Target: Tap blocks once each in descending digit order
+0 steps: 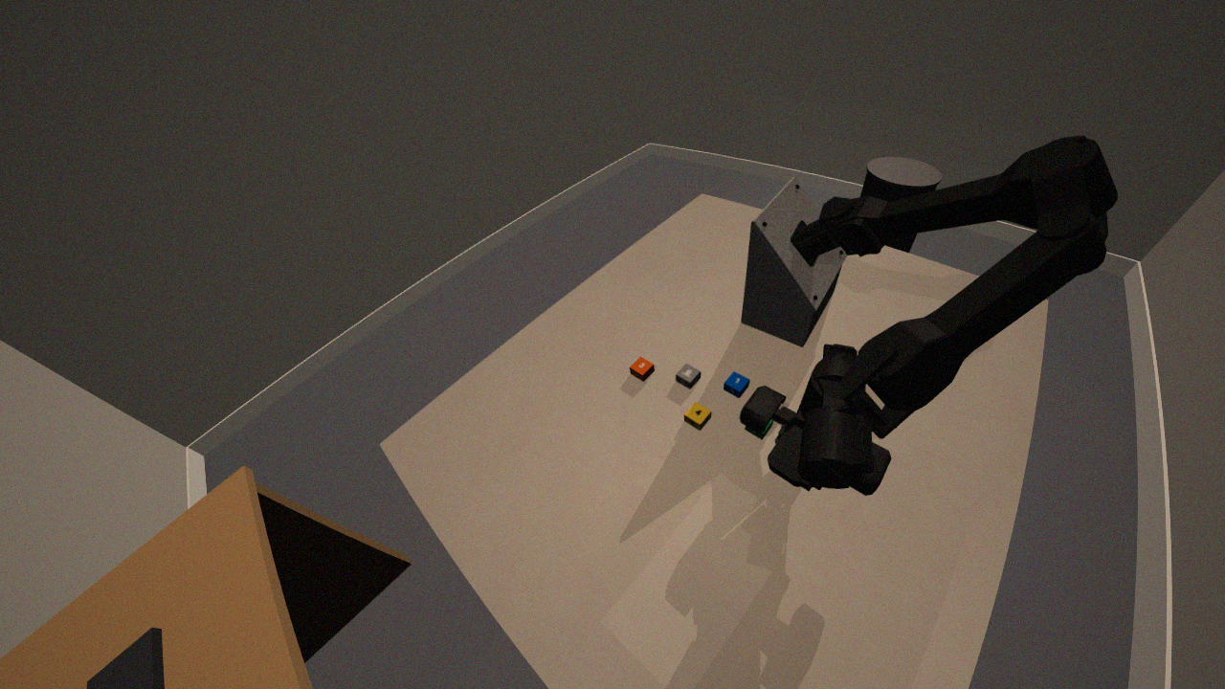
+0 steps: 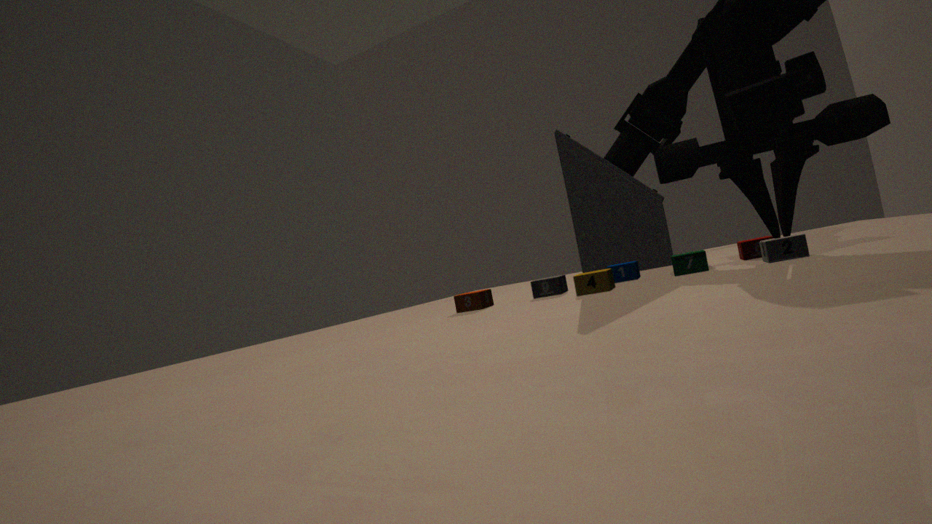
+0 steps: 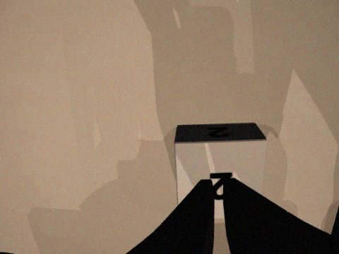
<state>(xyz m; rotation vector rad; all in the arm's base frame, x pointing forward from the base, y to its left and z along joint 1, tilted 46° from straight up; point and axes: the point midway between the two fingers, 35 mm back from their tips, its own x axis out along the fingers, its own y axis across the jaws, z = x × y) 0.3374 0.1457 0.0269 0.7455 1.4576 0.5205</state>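
Right now the white 2 block is 10 mm below my gripper tip. The rest, counted from my gripper tip: red block: 80 mm behind, 10 mm below; blue 1 block: 100 mm behind, 140 mm to the right, 10 mm below; green 7 block: 40 mm behind, 80 mm to the right, 10 mm below.
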